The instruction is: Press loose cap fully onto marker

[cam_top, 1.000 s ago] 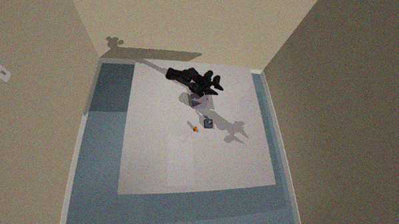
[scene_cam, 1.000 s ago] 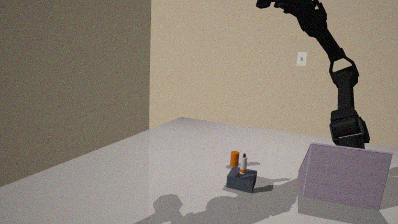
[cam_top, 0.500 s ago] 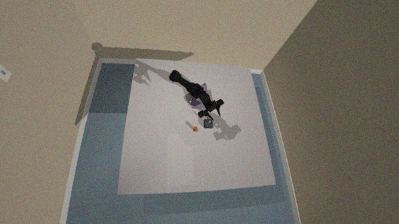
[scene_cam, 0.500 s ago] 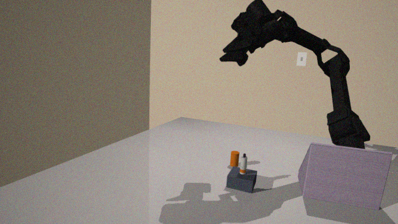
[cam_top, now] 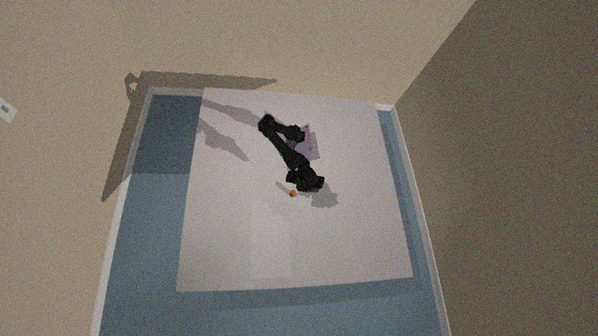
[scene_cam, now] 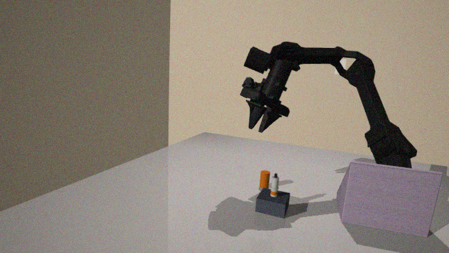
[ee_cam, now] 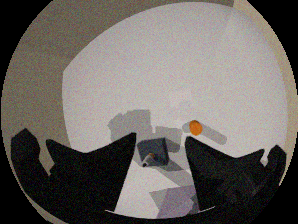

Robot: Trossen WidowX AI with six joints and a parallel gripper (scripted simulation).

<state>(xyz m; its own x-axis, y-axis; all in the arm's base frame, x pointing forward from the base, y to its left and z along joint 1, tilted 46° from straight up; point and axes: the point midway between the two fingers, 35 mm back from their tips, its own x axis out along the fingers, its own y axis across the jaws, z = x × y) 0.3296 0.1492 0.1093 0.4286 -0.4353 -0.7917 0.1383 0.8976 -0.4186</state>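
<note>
Now: the orange cap 16 cm below my gripper tip, 5 cm to the right of it and 3 cm behind it. From my gripper tip the other things lie so: dark grey holder block: 17 cm below, 9 cm behind, 7 cm to the left.
</note>
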